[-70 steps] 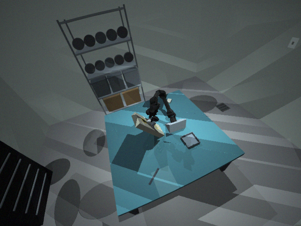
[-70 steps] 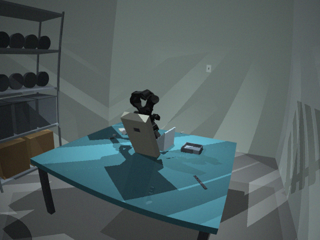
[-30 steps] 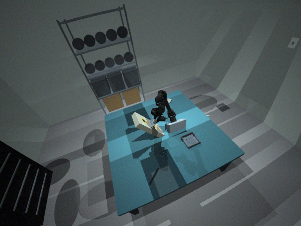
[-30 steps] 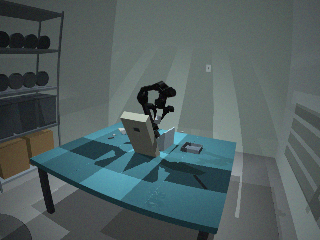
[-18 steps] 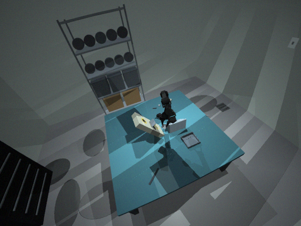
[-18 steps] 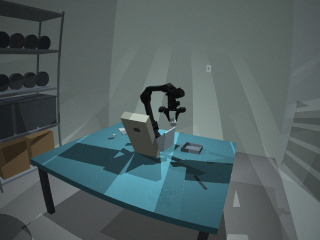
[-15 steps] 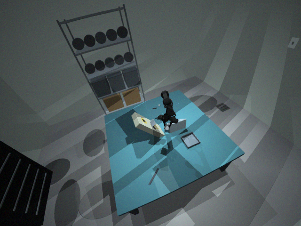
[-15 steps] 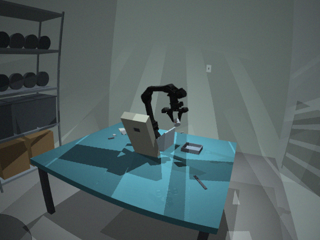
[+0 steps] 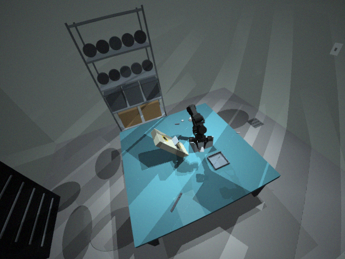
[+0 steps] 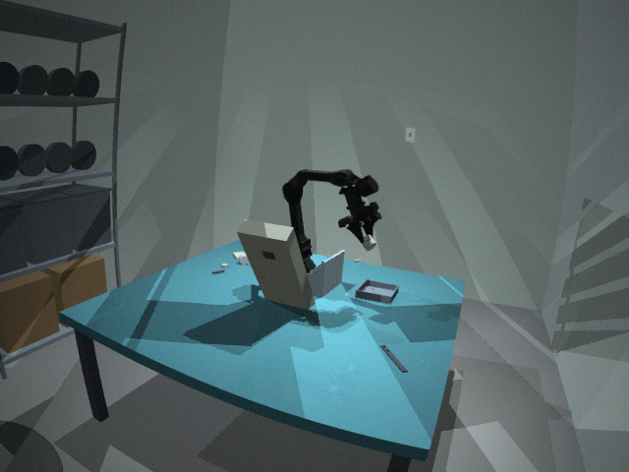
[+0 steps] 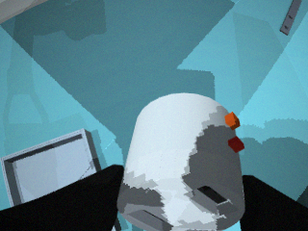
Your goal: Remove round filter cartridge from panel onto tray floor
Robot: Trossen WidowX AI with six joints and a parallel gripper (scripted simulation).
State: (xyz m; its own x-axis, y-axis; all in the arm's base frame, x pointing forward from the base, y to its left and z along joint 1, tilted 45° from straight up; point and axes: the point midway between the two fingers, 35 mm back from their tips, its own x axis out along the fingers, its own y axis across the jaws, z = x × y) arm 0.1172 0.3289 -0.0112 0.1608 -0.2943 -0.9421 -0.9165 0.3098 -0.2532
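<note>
Now: the tray 25 cm below my gripper tip, 17 cm behind it and 2 cm to the left of it. Round my gripper tip: service panel 25 cm to the right, 21 cm ahead, 8 cm below; round filter cartridge right at my gripper tip.
</note>
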